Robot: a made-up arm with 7 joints. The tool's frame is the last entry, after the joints. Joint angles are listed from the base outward. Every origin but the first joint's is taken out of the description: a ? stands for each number. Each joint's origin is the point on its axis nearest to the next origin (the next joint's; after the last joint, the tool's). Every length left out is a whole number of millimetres.
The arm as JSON. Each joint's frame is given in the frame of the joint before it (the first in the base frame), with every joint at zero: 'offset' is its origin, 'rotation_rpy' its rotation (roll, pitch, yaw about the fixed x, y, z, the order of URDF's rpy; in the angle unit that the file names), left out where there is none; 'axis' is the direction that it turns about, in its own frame. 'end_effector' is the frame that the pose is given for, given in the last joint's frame.
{
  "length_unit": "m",
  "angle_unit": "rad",
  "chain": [
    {
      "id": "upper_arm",
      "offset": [
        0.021,
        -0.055,
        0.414
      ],
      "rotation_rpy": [
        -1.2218,
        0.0,
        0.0
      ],
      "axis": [
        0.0,
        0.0,
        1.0
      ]
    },
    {
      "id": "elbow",
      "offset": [
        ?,
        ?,
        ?
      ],
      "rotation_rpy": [
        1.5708,
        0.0,
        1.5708
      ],
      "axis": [
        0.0,
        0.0,
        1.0
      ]
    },
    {
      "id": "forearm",
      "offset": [
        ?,
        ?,
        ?
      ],
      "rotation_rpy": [
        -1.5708,
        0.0,
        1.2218
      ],
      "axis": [
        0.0,
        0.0,
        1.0
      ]
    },
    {
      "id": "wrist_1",
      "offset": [
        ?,
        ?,
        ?
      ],
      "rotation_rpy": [
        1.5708,
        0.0,
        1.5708
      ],
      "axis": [
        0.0,
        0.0,
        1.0
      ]
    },
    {
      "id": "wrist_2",
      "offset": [
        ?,
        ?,
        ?
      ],
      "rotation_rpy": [
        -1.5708,
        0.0,
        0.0
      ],
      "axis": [
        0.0,
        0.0,
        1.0
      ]
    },
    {
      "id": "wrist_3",
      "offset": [
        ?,
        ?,
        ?
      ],
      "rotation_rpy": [
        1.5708,
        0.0,
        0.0
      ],
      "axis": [
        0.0,
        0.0,
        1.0
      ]
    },
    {
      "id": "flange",
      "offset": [
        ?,
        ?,
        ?
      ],
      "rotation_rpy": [
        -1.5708,
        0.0,
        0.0
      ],
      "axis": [
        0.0,
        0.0,
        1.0
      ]
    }
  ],
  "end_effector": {
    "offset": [
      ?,
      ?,
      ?
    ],
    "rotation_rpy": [
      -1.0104,
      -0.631,
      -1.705
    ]
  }
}
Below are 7 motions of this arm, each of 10 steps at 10 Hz.
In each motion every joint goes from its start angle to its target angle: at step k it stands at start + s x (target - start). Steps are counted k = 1, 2, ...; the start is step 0. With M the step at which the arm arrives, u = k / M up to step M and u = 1 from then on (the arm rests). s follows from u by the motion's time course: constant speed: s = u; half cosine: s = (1 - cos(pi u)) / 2; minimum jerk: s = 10 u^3 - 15 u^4 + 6 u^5.
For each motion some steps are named. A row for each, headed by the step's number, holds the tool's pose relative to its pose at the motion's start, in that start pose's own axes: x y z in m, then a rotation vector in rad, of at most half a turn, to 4 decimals.
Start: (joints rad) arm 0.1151 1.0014 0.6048 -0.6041 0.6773 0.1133 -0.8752
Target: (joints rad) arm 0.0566 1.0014 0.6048 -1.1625 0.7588 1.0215 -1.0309
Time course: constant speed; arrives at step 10
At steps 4, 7, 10:
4: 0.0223 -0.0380 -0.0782 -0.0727 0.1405 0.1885
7: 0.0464 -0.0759 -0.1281 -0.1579 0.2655 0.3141
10: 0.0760 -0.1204 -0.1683 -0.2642 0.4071 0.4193

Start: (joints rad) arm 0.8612 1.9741 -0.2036 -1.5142 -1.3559 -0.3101 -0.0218
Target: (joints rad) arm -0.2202 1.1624 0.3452 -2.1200 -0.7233 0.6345 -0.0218
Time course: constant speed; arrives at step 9
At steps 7, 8, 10:
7: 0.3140 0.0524 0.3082 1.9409 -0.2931 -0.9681
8: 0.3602 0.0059 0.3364 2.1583 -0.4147 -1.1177
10: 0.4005 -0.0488 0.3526 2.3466 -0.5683 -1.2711

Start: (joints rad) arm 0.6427 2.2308 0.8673 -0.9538 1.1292 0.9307 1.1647
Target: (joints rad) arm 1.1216 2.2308 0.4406 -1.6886 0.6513 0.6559 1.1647
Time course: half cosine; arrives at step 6
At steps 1, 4, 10:
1: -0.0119 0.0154 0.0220 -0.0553 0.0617 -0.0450
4: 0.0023 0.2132 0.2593 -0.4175 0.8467 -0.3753
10: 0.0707 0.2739 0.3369 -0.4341 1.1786 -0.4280

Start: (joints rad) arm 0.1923 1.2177 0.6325 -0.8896 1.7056 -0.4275 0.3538
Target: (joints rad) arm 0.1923 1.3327 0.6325 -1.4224 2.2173 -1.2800 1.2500
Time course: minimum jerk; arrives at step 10
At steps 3, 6, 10:
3: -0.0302 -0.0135 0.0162 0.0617 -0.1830 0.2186
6: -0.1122 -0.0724 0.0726 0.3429 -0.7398 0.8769
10: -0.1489 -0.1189 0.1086 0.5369 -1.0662 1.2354

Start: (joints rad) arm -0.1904 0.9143 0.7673 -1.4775 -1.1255 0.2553 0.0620
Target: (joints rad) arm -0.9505 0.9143 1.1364 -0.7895 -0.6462 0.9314 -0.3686
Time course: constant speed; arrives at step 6
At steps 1, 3, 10:
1: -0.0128 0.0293 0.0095 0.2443 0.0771 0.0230
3: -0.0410 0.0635 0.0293 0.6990 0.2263 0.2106
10: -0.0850 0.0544 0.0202 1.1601 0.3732 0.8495

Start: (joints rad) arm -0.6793 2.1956 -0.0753 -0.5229 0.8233 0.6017 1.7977
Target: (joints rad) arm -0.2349 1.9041 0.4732 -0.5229 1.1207 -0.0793 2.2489
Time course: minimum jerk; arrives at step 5
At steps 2, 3, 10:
2: 0.0068 0.0327 0.0297 0.2910 -0.0104 0.1993
3: 0.0243 0.0681 0.0472 0.6179 -0.0949 0.4167
10: 0.0464 0.0956 0.0468 0.8720 -0.2169 0.6142

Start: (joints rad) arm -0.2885 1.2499 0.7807 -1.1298 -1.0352 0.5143 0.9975
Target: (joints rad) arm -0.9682 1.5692 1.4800 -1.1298 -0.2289 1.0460 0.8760
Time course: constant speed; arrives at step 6
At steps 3, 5, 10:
3: 0.1204 0.1020 -0.1532 0.7646 -0.6187 -0.0455
5: 0.2333 0.1770 -0.1742 1.2697 -0.9862 0.1216
10: 0.2887 0.2108 -0.1590 1.4962 -1.1579 0.2749

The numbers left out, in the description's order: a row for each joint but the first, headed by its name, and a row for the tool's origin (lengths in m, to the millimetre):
elbow: 0.009 0.009 0.0
forearm: 0.167 -0.062 0.0
wrist_1: -0.012 0.008 0.0
wrist_2: 0.045 -0.364 0.0
wrist_3: -0.008 0.028 0.0
flange: -0.02 -0.018 0.0
tool: 0.0 -0.013 0.0

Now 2 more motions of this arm.
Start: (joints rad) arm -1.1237 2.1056 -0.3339 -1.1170 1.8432 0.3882 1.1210
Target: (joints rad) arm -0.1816 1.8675 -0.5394 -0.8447 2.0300 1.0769 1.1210
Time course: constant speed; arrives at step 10
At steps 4, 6, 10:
4: 0.1155 0.1285 -0.0372 0.1815 -0.2423 -0.6326
6: 0.1938 0.1649 -0.0514 0.2536 -0.3890 -0.9376
10: 0.3626 0.1703 -0.0709 0.3565 -0.7425 -1.5103

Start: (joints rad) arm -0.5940 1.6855 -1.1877 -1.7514 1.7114 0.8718 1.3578
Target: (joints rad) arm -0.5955 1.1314 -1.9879 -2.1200 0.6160 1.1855 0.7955
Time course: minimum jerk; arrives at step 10
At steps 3, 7, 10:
3: -0.0186 0.0736 0.0177 -0.1150 0.1297 -0.2821
7: 0.0326 0.3220 0.1526 -0.6564 0.9748 -1.2279
10: 0.0712 0.3596 0.1882 -0.8158 1.2262 -1.3772

